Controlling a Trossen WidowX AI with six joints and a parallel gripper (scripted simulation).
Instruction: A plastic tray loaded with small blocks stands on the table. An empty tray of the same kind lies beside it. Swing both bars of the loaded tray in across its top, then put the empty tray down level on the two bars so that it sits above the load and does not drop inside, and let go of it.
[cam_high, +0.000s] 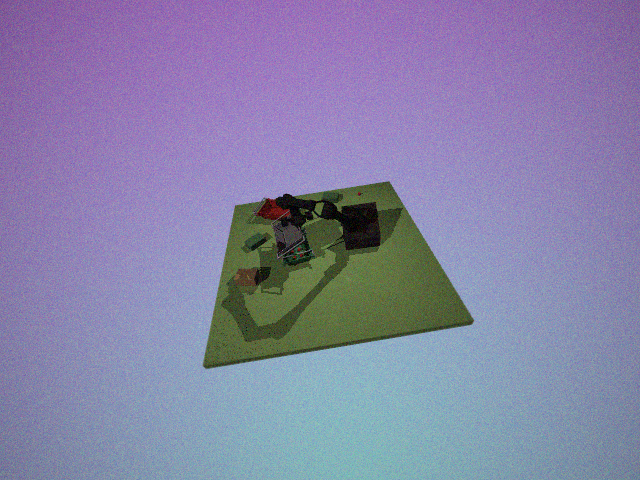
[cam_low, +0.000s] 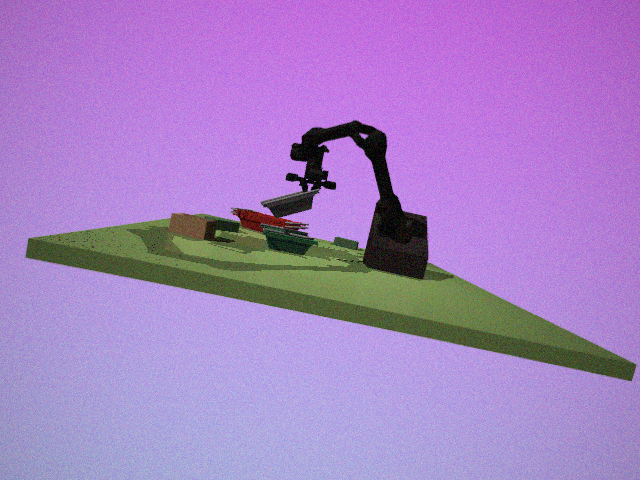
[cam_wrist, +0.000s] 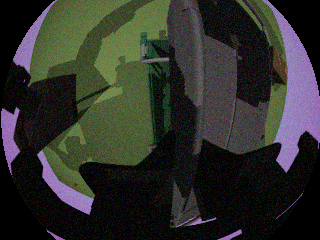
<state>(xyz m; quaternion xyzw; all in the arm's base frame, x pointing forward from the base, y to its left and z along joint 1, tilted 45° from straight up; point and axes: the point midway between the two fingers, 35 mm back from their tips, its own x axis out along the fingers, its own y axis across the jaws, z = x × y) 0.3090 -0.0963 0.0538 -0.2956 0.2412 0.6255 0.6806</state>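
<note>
My gripper tip is 8 cm short of the grey tray. Also, from my gripper tip: tan block: 36 cm ahead, 15 cm to the left, 15 cm below.
</note>
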